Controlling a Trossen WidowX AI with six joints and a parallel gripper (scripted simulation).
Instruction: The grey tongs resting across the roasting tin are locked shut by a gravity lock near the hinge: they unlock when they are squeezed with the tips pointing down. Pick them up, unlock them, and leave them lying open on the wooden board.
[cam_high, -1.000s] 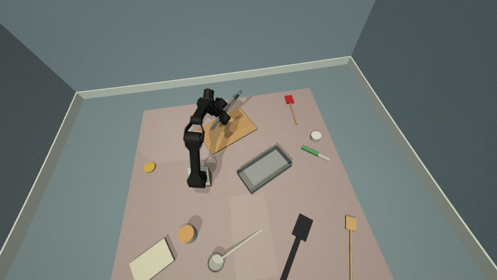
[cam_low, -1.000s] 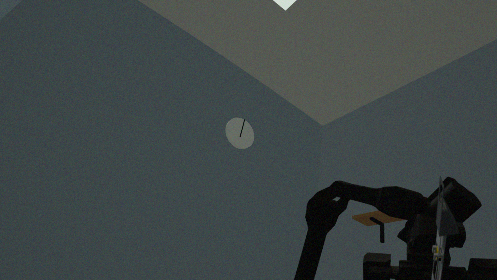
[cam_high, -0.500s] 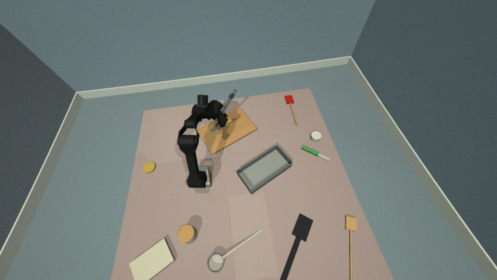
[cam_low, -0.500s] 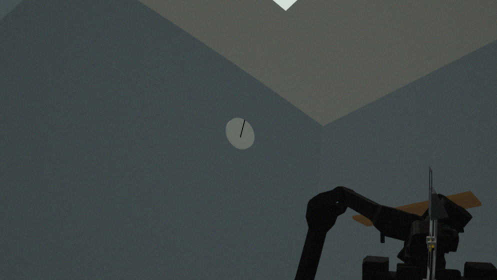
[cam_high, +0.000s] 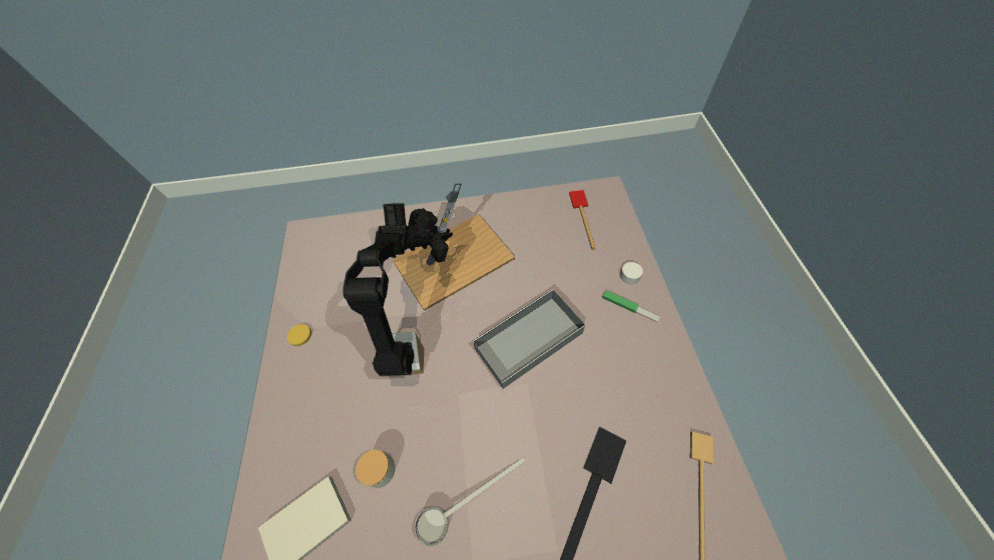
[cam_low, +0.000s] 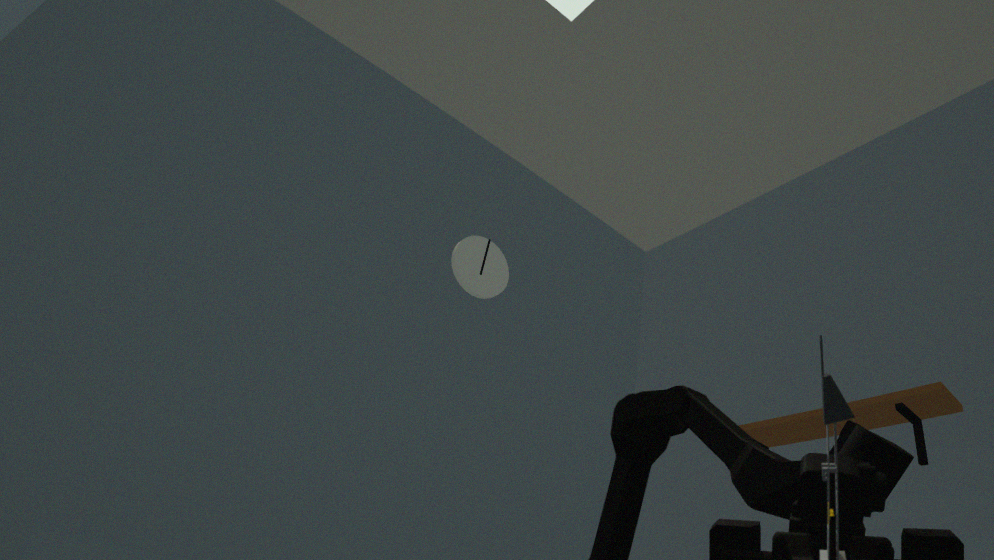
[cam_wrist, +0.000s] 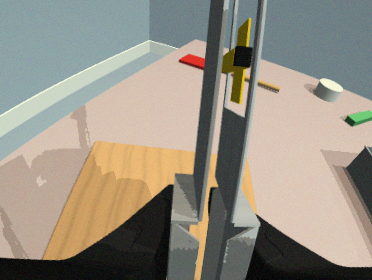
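Now: the wooden board 16 cm below my gripper tip, 2 cm behind it and 1 cm to the left of it. From my gripper tip the other things lie so: black lock piece: 6 cm above, 1 cm behind; grey roasting tin: 30 cm to the right, 23 cm ahead, 14 cm below; red spatula: 46 cm ahead, 20 cm to the left, 16 cm below.
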